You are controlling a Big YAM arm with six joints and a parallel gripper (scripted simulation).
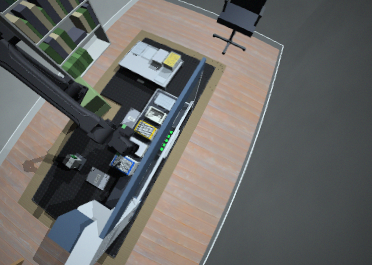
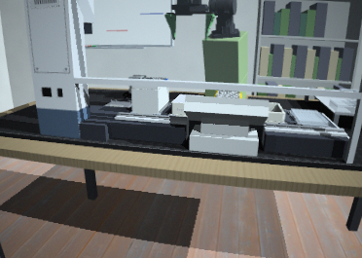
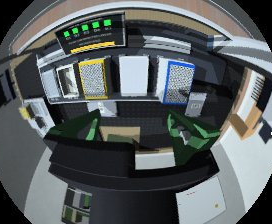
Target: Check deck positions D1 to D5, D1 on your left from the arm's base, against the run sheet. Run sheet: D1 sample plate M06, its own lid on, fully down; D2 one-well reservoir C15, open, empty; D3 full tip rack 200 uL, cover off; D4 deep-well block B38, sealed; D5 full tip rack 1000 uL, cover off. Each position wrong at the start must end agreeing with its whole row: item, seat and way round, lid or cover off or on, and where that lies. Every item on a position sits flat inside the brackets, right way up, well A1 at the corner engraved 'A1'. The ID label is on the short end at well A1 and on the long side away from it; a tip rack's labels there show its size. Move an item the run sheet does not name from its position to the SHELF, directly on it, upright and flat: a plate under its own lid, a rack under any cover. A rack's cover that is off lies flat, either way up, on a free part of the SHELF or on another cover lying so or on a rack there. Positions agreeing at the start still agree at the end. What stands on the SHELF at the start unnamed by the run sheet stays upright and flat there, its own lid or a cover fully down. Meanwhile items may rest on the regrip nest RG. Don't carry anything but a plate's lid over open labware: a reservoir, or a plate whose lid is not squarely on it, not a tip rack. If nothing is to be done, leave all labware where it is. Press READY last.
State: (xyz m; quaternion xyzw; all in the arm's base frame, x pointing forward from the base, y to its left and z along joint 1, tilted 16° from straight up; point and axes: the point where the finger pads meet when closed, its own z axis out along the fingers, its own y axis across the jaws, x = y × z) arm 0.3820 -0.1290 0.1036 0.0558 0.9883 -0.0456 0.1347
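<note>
The sealed block lies 21 cm below my hand. Also, from my hand: blue gantry beam (23 cm above, 20 cm ahead, 6 cm to the left); then blue tip rack (16 cm below, 13 cm to the right, 2 cm behind); then yellow tip rack (19 cm below, 12 cm to the left, 1 cm ahead).
</note>
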